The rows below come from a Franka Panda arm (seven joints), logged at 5 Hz.
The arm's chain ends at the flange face. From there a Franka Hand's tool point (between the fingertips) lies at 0.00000 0.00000 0.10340 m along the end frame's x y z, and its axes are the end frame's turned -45 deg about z.
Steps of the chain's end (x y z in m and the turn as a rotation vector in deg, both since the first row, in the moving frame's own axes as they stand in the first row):
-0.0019, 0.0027, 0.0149, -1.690, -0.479, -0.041
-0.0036, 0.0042, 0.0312, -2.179, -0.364, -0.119
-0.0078, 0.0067, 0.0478, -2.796, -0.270, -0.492
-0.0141, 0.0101, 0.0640, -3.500, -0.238, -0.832
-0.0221, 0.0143, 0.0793, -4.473, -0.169, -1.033
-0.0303, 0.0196, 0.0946, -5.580, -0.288, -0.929
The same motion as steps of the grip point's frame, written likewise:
-0.0060, 0.0021, 0.0149, -0.856, -1.534, -0.041
-0.0088, 0.0027, 0.0311, -1.283, -1.798, -0.119
-0.0142, 0.0025, 0.0477, -1.786, -2.168, -0.492
-0.0218, 0.0014, 0.0638, -2.307, -2.643, -0.832
-0.0316, 0.0000, 0.0790, -3.043, -3.282, -1.033
-0.0427, -0.0008, 0.0941, -3.742, -4.149, -0.929

